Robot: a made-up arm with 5 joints.
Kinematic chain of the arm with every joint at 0, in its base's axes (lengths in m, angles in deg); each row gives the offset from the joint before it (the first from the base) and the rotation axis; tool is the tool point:
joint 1: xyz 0 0 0.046 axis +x
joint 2: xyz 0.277 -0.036 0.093 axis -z
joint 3: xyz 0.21 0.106 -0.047 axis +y
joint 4: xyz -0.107 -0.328 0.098 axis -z
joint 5: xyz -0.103 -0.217 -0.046 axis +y
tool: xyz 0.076 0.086 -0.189
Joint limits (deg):
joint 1: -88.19..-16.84
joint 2: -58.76..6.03
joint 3: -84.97..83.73
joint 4: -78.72..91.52
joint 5: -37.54..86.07
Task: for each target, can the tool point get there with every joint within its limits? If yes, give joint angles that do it. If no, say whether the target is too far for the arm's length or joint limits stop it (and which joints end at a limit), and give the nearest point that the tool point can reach.
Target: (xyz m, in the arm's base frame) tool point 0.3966 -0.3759 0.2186
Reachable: yes | joints -44.56 -4.40 -15.17 -7.22 13.35
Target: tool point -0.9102 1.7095 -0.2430
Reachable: no: too far | nearest point 0.1995 0.3544 0.2377 | short by 1.816 m
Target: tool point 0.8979 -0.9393 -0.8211
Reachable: no: too far | nearest point 0.5799 -0.4191 -0.1841 | short by 0.882 m
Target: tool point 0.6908 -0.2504 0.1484
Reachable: yes | joints -43.63 -27.07 -37.31 -63.46 24.38
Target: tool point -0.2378 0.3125 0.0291
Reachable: no: joint limits stop it (at a limit: joint 1, joint 2, joint 5) | nearest point 0.0938 0.1808 0.1881 | short by 0.391 m
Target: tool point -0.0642 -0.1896 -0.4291
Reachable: no: joint limits stop it (at a limit: joint 1, joint 2, joint 5) | nearest point 0.1825 -0.2325 -0.1426 | short by 0.380 m
